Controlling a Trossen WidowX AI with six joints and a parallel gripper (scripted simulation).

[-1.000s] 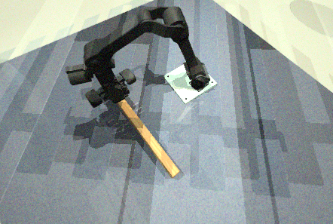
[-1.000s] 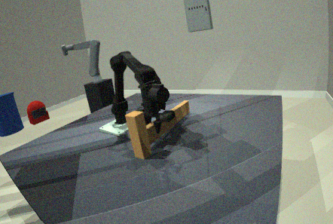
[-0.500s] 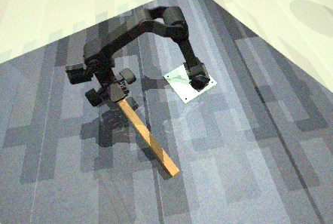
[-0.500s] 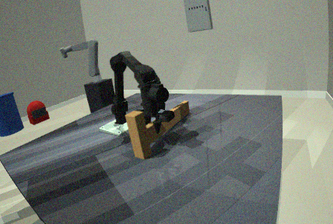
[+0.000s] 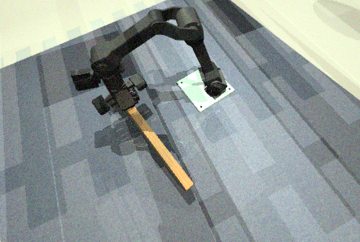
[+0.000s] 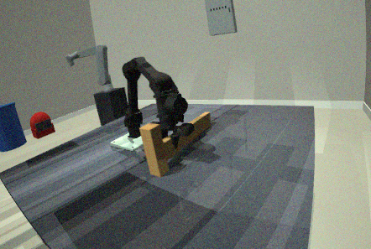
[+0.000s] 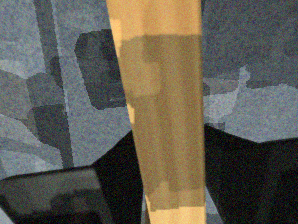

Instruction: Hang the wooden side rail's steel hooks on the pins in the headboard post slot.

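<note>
My gripper tip is 100 mm to the left of the headboard post, 40 mm below it and 10 mm past it.
</note>
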